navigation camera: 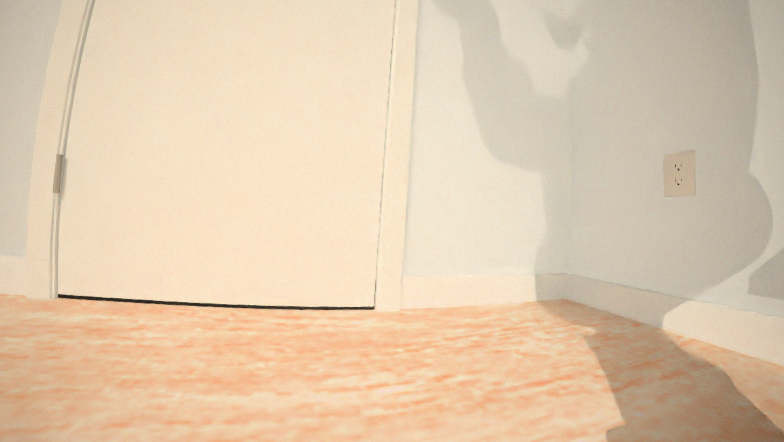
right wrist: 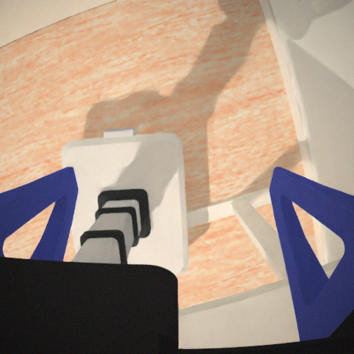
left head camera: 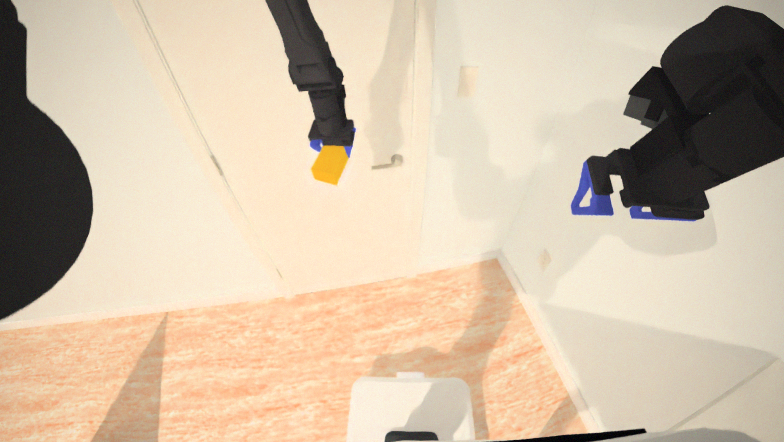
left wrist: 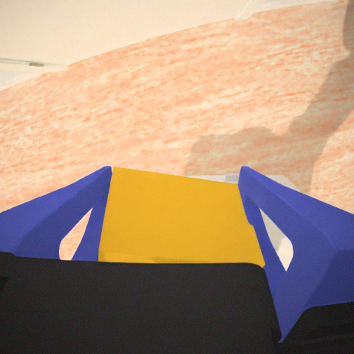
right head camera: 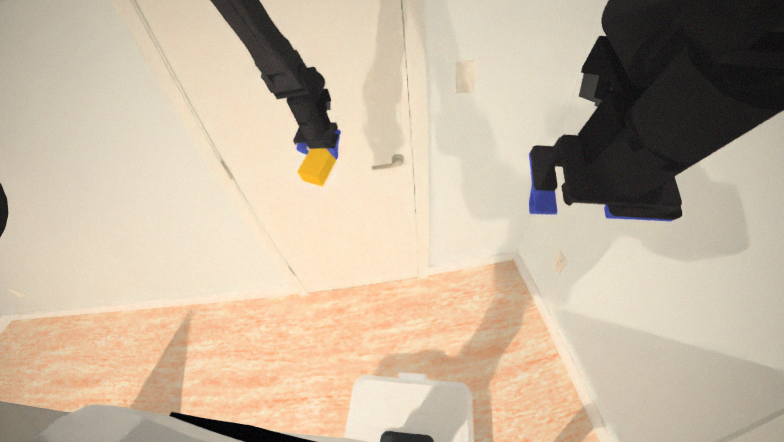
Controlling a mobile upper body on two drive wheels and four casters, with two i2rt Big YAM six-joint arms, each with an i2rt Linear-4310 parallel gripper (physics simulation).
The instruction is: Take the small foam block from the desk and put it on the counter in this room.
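Places are measured from the left arm's base along level axes (x back, y right, z up), in millimetres.
Pixels of known places: right gripper, between the fingertips: [left head camera: 602,212] [right head camera: 568,210].
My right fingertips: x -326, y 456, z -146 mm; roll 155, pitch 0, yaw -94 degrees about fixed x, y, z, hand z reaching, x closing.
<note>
Ahead of a thing's pixels: the offset from my right fingertips to its middle. "spot": to the spot under its first point. Level surfaces: height alone.
The small foam block {dx -305, dy -461, dz -124 mm} [left head camera: 329,165] [right head camera: 316,167] [left wrist: 177,220] is yellow-orange and sits between the blue fingers of my left gripper [left head camera: 332,150] [right head camera: 319,151] [left wrist: 175,177]. The gripper is shut on it and holds it in the air. My right gripper [left head camera: 621,211] [right head camera: 580,211] [right wrist: 173,177] is open and empty, at the right of both head camera views. A pale tabletop [right wrist: 235,320] with a white leg [right wrist: 255,237] shows in part at the bottom of the right wrist view; whether it is the desk or the counter I cannot tell.
A closed cream door [left head camera: 340,230] [right head camera: 351,230] [navigation camera: 219,164] stands ahead, with a lever handle {spot: dx -659, dy -311, dz -339 mm} [left head camera: 394,160] [right head camera: 394,160]. A white wall with an outlet [navigation camera: 679,173] meets it in a corner to the right. My white base [left head camera: 373,406] [right head camera: 373,406] [right wrist: 120,165] shows below, over the orange-toned floor {dz -1263 mm} [navigation camera: 274,373].
</note>
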